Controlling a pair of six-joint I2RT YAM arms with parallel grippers.
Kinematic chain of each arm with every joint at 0, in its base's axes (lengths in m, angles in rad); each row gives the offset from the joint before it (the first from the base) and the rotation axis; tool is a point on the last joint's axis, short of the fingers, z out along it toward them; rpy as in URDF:
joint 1: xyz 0 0 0.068 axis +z
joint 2: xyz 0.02 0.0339 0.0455 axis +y
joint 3: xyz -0.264 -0.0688 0 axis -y
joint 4: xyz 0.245 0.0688 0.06 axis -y
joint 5: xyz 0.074 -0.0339 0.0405 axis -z
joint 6: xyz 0.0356 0 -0.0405 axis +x
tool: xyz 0 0 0 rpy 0 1.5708 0
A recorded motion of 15 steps. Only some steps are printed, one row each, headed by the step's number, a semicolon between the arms.
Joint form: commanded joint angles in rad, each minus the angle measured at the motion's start. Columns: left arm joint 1, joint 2, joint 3, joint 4, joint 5, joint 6; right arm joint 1, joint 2, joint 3, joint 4, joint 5, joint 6.
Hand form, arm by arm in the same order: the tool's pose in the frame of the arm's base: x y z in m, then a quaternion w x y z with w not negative. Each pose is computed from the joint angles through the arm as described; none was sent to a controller.
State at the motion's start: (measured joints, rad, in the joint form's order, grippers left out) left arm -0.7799 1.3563 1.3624 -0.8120 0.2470 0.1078; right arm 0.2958 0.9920 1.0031 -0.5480 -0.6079 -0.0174
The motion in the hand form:
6: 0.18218 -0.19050 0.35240 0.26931 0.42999 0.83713 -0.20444; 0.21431 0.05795 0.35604 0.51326 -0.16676 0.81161 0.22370
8: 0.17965 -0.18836 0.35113 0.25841 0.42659 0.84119 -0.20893; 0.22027 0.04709 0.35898 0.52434 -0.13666 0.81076 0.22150
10: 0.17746 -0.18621 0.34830 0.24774 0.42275 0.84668 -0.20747; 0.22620 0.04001 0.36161 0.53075 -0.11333 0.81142 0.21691
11: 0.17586 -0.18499 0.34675 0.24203 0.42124 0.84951 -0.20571; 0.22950 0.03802 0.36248 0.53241 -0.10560 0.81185 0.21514
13: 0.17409 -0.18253 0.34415 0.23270 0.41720 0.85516 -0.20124; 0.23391 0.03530 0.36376 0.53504 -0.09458 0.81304 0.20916
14: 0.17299 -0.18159 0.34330 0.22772 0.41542 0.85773 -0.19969; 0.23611 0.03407 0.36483 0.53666 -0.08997 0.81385 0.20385
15: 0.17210 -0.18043 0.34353 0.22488 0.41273 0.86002 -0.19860; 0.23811 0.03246 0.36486 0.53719 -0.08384 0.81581 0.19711
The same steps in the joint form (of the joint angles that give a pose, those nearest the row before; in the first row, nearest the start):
6: 0.0013 -0.0374 -0.0060 -0.1361 -0.0300 -0.0120; -0.0909 0.0158 0.0139 0.1258 0.2302 0.0656
8: 0.0019 -0.0442 -0.0119 -0.1539 -0.0176 -0.0238; -0.1450 0.0256 0.0207 0.1517 0.2201 0.0959
10: 0.0020 -0.0501 -0.0223 -0.1706 -0.0168 -0.0338; -0.1788 0.0423 0.0342 0.1667 0.2243 0.1189
11: 0.0008 -0.0543 -0.0285 -0.1805 -0.0184 -0.0385; -0.1885 0.0535 0.0417 0.1732 0.2274 0.1267
13: 0.0022 -0.0597 -0.0375 -0.1980 -0.0230 -0.0459; -0.2002 0.0688 0.0533 0.1794 0.2396 0.1343
14: 0.0016 -0.0618 -0.0399 -0.2082 -0.0243 -0.0506; -0.2048 0.0769 0.0616 0.1797 0.2497 0.1342
15: 0.0022 -0.0645 -0.0394 -0.2173 -0.0259 -0.0560; -0.2104 0.0840 0.0666 0.1788 0.2628 0.1341

